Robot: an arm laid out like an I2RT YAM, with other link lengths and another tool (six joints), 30 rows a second.
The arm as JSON. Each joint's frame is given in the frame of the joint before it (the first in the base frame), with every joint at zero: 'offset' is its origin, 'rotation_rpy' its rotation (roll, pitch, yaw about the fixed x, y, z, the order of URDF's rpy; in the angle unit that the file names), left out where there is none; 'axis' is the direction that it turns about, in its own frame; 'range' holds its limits. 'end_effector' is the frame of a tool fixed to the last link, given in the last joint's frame.
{
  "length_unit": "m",
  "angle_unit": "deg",
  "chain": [
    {
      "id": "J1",
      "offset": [
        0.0,
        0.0,
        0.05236
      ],
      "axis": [
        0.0,
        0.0,
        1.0
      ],
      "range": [
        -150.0,
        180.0
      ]
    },
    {
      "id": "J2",
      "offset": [
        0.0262,
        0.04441,
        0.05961
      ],
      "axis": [
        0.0,
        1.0,
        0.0
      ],
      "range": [
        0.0,
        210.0
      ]
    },
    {
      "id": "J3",
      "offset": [
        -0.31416,
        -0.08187,
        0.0
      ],
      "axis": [
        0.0,
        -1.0,
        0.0
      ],
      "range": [
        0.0,
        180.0
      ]
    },
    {
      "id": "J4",
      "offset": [
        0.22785,
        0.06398,
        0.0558
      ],
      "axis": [
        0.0,
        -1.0,
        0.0
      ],
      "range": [
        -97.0,
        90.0
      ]
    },
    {
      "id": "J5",
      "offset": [
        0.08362,
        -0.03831,
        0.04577
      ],
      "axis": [
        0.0,
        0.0,
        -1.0
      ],
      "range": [
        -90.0,
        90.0
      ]
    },
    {
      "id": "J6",
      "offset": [
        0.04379,
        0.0,
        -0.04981
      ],
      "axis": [
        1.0,
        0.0,
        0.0
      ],
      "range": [
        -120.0,
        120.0
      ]
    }
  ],
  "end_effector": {
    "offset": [
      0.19,
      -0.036,
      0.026
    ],
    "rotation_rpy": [
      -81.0,
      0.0,
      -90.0
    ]
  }
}
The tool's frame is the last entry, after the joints.
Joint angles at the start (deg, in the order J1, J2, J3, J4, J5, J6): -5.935 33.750 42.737 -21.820 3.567 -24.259
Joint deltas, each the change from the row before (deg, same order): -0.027 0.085 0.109 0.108 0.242 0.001; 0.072 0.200 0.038 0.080 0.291 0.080; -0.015 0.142 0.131 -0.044 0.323 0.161; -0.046 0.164 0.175 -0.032 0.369 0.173; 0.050 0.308 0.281 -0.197 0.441 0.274; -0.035 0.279 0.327 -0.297 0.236 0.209; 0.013 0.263 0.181 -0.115 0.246 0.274; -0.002 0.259 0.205 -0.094 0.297 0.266; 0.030 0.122 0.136 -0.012 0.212 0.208; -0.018 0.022 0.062 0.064 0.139 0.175; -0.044 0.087 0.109 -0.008 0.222 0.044; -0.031 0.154 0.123 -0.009 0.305 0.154
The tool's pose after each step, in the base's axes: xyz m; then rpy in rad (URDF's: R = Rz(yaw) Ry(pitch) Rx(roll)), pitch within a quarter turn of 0, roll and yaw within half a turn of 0. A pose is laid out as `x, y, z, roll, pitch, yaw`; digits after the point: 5 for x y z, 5 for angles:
0.29009, -0.07997, 0.34196, -1.65713, -0.42696, -1.64052
0.29067, -0.08090, 0.34182, -1.65858, -0.42668, -1.64392
0.29069, -0.08240, 0.34211, -1.65937, -0.42518, -1.64998
0.29065, -0.08425, 0.34277, -1.65947, -0.42368, -1.65769
0.29101, -0.08599, 0.34281, -1.66325, -0.42071, -1.66383
0.29126, -0.08730, 0.34284, -1.66761, -0.41809, -1.66751
0.29174, -0.08846, 0.34258, -1.67084, -0.41444, -1.67125
0.29212, -0.08988, 0.34268, -1.67315, -0.41117, -1.67649
0.29222, -0.09073, 0.34326, -1.67270, -0.40854, -1.68059
0.29206, -0.09148, 0.34403, -1.67038, -0.40614, -1.68490
0.29196, -0.09263, 0.34461, -1.67002, -0.40630, -1.68976
0.29199, -0.09412, 0.34496, -1.67046, -0.40496, -1.69592

